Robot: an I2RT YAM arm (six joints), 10 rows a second.
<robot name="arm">
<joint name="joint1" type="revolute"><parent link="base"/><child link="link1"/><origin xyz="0 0 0.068"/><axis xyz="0 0 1"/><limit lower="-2.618" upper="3.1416"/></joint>
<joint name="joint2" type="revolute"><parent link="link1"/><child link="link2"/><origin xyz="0.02 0.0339 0.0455"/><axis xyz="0 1 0"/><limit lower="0" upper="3.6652"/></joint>
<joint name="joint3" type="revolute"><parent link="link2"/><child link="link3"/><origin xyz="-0.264 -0.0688 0"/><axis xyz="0 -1 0"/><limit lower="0" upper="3.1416"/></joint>
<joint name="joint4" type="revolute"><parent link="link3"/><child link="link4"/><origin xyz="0.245 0.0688 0.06"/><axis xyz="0 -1 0"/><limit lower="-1.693" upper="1.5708"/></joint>
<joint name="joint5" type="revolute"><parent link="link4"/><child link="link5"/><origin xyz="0.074 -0.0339 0.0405"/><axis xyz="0 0 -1"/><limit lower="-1.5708" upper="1.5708"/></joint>
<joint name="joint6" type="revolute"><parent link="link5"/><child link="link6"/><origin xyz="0.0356 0 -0.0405"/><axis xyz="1 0 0"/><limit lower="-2.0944" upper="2.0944"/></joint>
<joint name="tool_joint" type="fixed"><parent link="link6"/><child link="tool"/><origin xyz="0 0 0" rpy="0 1.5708 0"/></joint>
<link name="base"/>
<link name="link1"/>
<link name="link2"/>
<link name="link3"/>
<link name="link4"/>
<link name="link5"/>
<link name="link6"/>
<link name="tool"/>
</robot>
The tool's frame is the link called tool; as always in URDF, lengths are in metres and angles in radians.
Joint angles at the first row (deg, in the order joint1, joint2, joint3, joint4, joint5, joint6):
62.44 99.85 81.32 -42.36 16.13 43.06
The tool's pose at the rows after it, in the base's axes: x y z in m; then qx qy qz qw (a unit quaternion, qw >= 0):
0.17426, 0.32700, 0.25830, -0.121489, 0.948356, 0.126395, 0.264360
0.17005, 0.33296, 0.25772, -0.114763, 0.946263, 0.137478, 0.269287
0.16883, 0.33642, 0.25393, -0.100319, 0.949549, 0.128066, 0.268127
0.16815, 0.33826, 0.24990, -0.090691, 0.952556, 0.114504, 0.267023
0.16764, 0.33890, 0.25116, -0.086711, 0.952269, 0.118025, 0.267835
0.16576, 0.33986, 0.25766, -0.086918, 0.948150, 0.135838, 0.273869
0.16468, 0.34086, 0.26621, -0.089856, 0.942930, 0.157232, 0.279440
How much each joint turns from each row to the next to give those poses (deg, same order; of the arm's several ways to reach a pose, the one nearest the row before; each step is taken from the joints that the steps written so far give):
1.08 -0.09 -0.31 1.30 0.48 1.35
1.03 0.38 0.07 1.39 0.44 1.50
0.50 1.11 0.72 -0.99 1.19 2.17
0.31 0.98 0.57 -1.28 1.17 1.48
0.12 -0.06 0.15 0.09 0.03 0.53
0.28 -0.85 0.01 1.29 -0.37 -0.07
0.14 -0.92 0.30 1.35 -0.79 -0.50

